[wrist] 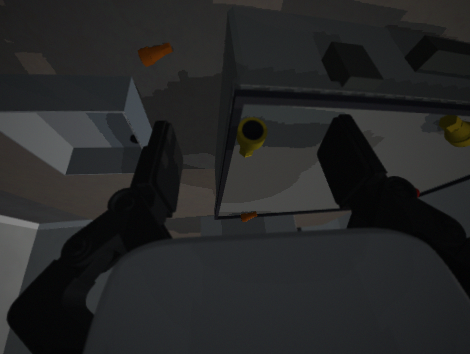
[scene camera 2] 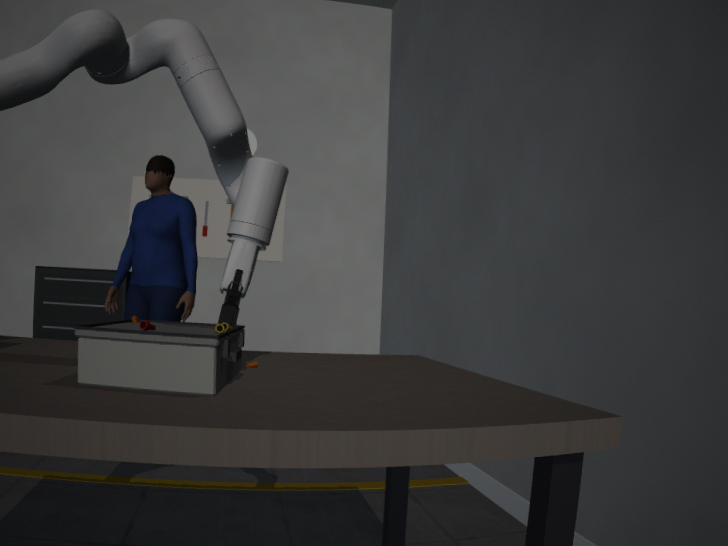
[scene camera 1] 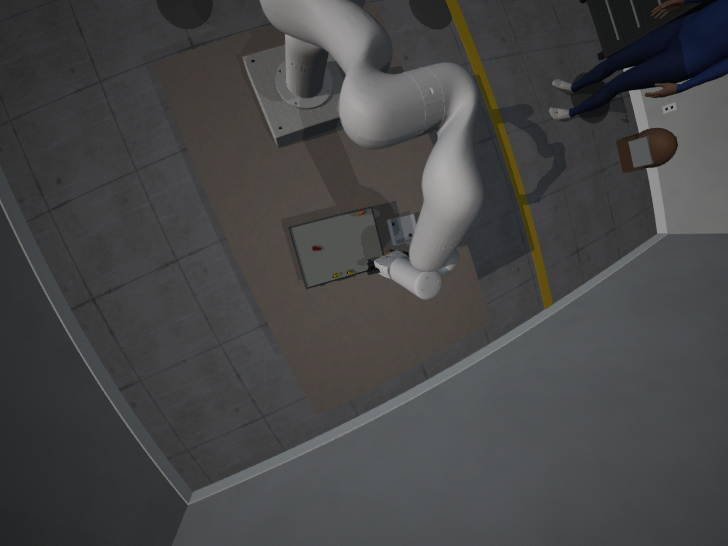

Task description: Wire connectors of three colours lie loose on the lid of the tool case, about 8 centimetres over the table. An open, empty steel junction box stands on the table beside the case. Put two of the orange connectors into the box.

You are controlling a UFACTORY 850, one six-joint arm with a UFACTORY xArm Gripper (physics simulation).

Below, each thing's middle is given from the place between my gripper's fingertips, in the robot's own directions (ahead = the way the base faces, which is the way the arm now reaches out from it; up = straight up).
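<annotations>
Tool case [scene camera 2: 177, 357]: my hand is 120 mm to the left of it, 100 mm past it and 40 mm above it. Steel junction box [wrist: 78, 124]: 150 mm to the left of my hand, 50 mm behind it and 60 mm below it.
</annotations>
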